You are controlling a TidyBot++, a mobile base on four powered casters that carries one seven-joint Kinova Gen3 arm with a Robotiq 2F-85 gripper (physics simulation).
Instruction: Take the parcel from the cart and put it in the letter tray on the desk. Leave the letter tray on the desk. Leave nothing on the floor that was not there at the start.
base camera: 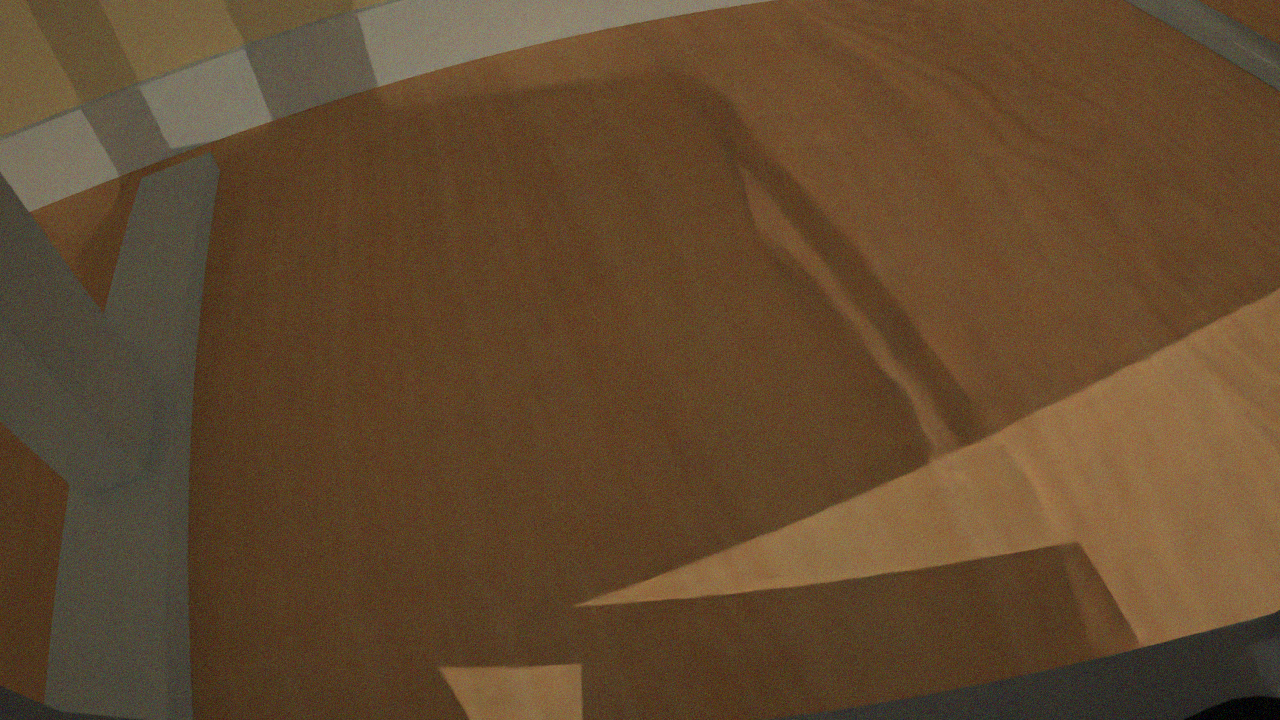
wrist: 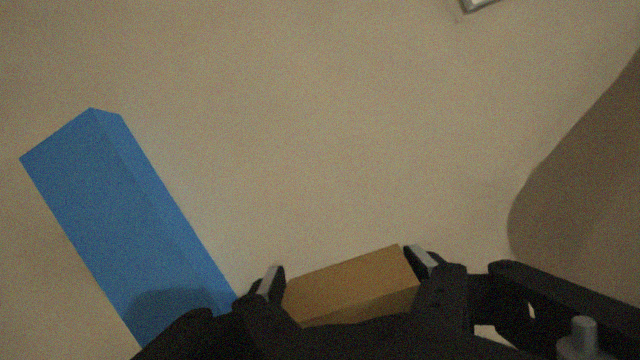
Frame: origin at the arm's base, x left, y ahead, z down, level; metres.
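Where they show: gripper, fingertip midpoint: (wrist: 345, 274).
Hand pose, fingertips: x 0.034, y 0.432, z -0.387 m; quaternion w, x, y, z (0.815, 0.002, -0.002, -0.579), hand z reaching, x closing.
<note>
Things, the pixels of their centre, and the offset from my fingertips. "*": a spot on its surface instead. Level surfaces: height alone.
- parcel, surface spot: (wrist: 357, 286) * dz -0.033, dx -0.004, dy -0.005 m
- desk top, surface height: dz +0.064 m
- grey-rimmed thing, surface spot: (wrist: 468, 6) * dz +0.061, dx -0.103, dy -0.158 m
- long blue box-shaped thing, body centre: (wrist: 149, 257) dz +0.049, dx -0.056, dy +0.119 m
- wooden floor, surface height: dz +0.784 m
My gripper (wrist: 345, 274) is shut on the parcel (wrist: 357, 286), a tan box, at the bottom of the wrist view. It holds the parcel over a pale beige surface that looks like the desk top (wrist: 325, 130). Part of the parcel is hidden behind the fingers. At the top edge of the wrist view, a corner of a grey-rimmed thing (wrist: 468, 6) shows; I cannot tell whether it is the letter tray. The cart does not show in either view.
A long blue box-shaped thing (wrist: 125, 215) lies on the pale surface, left of the gripper and partly behind it. In the base view, a grey leg frame (base camera: 120, 555) stands at the left on the wooden floor (base camera: 492, 358). A white skirting board (base camera: 501, 35) runs behind.
</note>
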